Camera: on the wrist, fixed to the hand. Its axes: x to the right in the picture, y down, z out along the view.
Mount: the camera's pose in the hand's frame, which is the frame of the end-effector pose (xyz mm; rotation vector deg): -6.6 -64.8 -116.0 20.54 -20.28 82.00
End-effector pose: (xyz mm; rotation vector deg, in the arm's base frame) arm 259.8 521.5 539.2 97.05 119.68 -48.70
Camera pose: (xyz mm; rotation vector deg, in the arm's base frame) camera 212.9 581.1 648.5 132.31 10.77 -48.87
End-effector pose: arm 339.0 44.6 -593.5 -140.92 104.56 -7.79
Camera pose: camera 385.2 68.7 -471.1 -30.20 144.05 3.75
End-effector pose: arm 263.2 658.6 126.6 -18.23 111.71 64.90
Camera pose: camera 242.3 527.3 121.0 90.71 107.08 80.97
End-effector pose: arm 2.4 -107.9 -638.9 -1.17 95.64 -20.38
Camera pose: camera -121.9 -142.6 -606.7 70.65 52.31 24.81
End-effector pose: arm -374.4 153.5 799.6 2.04 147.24 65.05
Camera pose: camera -396.8 25.4 827.5 123.03 122.96 44.49
